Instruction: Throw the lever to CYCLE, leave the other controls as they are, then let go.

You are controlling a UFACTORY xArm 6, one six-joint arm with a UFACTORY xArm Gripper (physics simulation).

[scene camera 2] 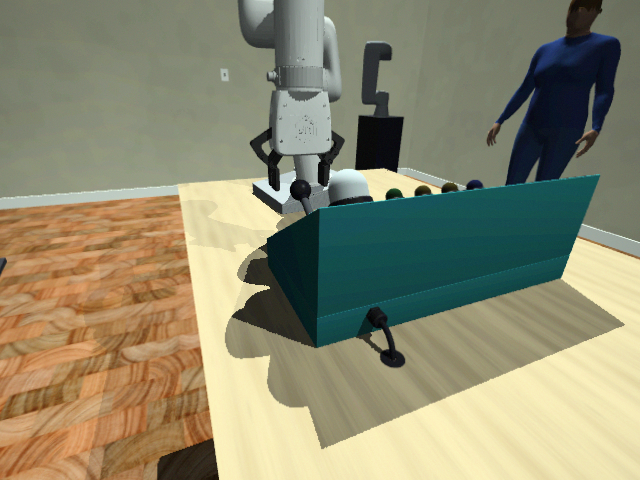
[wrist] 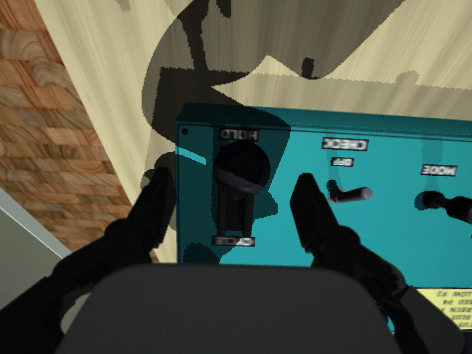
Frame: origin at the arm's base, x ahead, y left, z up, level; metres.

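Seen in the pictures: gripper, fingertip midpoint: [scene camera 2: 299, 187] [wrist: 234, 185]; arm's base, origin of the base link: [scene camera 2: 312, 180].
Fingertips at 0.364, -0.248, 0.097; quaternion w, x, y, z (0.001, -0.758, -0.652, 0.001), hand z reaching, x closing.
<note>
Pixels of each thing's top centre, then the offset from my fingertips to it, as dx, dy, dz. "*": a spot on its surface instead.
- CYCLE label, surface spot: [wrist: 233, 241] * +0.117, -0.014, -0.024
- CHECK toggle, middle of its top: [wrist: 359, 208] +0.062, +0.116, -0.020
- MODE switch, surface spot: [wrist: 452, 206] * +0.081, +0.222, -0.030
- white dome, surface spot: [scene camera 2: 349, 186] * +0.210, -0.049, +0.057
- green ball, surface spot: [scene camera 2: 394, 193] * +0.215, +0.022, +0.040
The lever's black ball knob [scene camera 2: 300, 190] [wrist: 242, 167] stands at the HOLD end of its slot, beside the HOLD label [wrist: 239, 135]. The CYCLE label [wrist: 233, 241] is at the other end of the slot, nearer the gripper body in the wrist view. The lever is on the teal control box [scene camera 2: 439, 248] [wrist: 272, 240]. My gripper [scene camera 2: 299, 184] [wrist: 234, 185] is open and empty. Its fingers show on either side of the knob in both views, with a gap on each side. How their tips compare in depth with the knob is hard to tell.
The CHECK toggle [wrist: 352, 195] is right of the right finger in the wrist view, with the MODE switch [wrist: 452, 206] farther right. A white dome [scene camera 2: 349, 186] and several coloured balls, including a green ball [scene camera 2: 394, 193], show above the box. A person [scene camera 2: 563, 98] stands behind the table.
</note>
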